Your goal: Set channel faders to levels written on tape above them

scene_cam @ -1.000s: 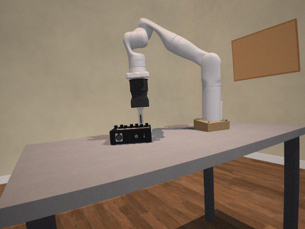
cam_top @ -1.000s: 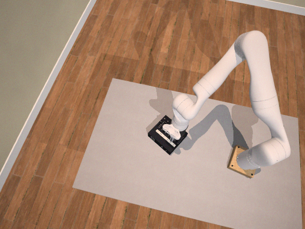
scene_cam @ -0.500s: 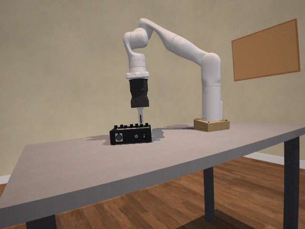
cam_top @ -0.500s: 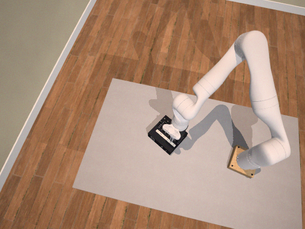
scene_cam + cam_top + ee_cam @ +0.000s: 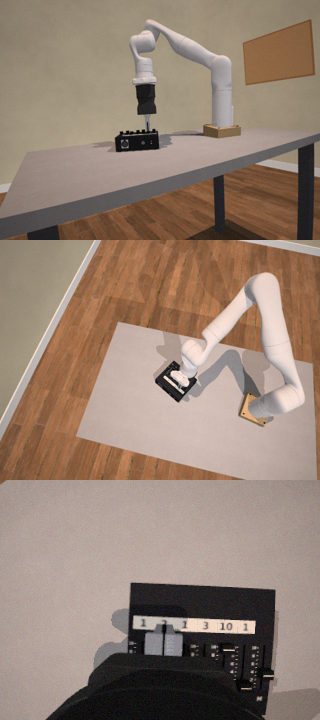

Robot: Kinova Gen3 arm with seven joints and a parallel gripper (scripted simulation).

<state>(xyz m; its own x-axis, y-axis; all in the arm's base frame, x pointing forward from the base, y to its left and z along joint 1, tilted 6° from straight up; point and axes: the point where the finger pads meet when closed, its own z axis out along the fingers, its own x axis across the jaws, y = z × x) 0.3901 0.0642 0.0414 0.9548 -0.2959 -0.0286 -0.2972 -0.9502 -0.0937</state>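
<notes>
My hand is 9 cm short of the master fader cap, 7 cm to the left of it and 2 cm above it.
</notes>
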